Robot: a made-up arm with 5 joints. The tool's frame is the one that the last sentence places.
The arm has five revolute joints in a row. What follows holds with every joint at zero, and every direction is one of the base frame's.
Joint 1 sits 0.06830 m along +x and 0.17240 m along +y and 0.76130 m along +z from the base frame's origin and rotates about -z.
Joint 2 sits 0.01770 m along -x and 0.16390 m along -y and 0.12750 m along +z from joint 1 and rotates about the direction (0.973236, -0.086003, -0.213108).
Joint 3 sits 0.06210 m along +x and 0.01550 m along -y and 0.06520 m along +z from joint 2 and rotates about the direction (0.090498, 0.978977, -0.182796).
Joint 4 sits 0.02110 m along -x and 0.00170 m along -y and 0.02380 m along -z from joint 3 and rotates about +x.
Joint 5 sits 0.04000 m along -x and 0.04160 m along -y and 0.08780 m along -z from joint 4 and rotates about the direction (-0.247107, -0.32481, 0.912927).
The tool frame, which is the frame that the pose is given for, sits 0.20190 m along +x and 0.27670 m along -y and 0.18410 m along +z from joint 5; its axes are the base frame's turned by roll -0.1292, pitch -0.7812 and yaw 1.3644 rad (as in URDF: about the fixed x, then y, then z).
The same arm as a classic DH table. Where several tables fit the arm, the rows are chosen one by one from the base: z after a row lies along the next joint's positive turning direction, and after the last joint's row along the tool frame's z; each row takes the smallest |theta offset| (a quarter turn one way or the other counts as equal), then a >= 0, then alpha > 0; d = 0 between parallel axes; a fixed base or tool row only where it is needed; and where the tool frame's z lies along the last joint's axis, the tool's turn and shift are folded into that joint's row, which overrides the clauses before.
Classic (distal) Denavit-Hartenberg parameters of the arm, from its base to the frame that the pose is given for. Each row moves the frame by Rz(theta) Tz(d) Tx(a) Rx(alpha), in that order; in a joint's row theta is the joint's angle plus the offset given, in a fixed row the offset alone. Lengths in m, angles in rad.
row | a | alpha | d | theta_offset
base (fixed) | 0.1854 | 3.1416 | 0 | 1.1936
joint 1 | -0.1648 | -1.356 | -0.8881 | -0.2891
joint 2 | 0.0742 | 1.5279 | 0.0456 | 1.3919
joint 3 | -0.0237 | -1.4802 | -0.0209 | -0.2274
joint 4 | -0.0686 | -1.8205 | -0.0789 | -1.0444
joint 5 | -0.2818 | -0.3956 | -0.2675 | 1.4603
tool (fixed) | 0 | 0 | 0.4384 | -1.719

